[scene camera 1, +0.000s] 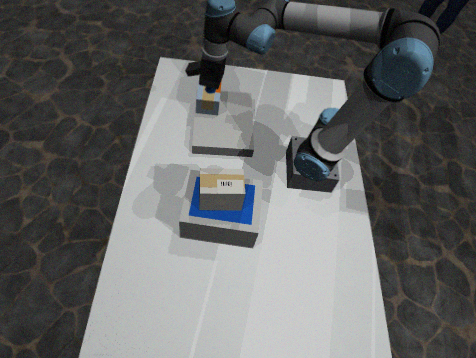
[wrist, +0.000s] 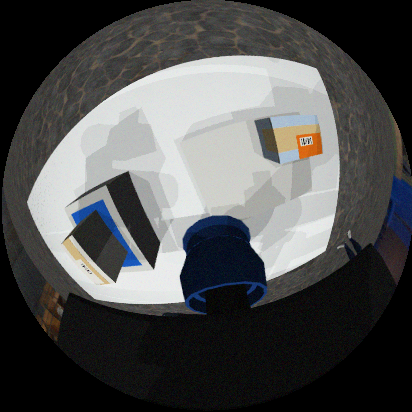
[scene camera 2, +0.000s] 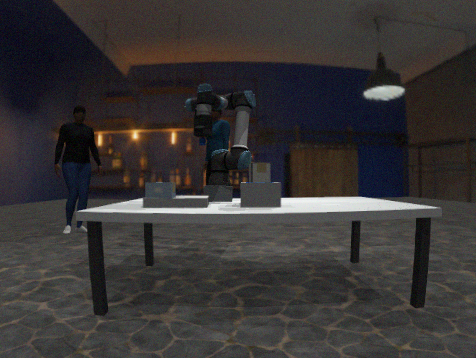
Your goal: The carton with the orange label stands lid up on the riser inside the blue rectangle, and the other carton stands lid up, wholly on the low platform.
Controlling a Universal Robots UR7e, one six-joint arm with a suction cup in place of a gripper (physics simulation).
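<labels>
You'd see a riser in scene camera 1, in the wrist view (116, 201) and in scene camera 2. On that riser, (scene camera 1: 238, 228) and (scene camera 2: 276, 182) are the same spot.
</labels>
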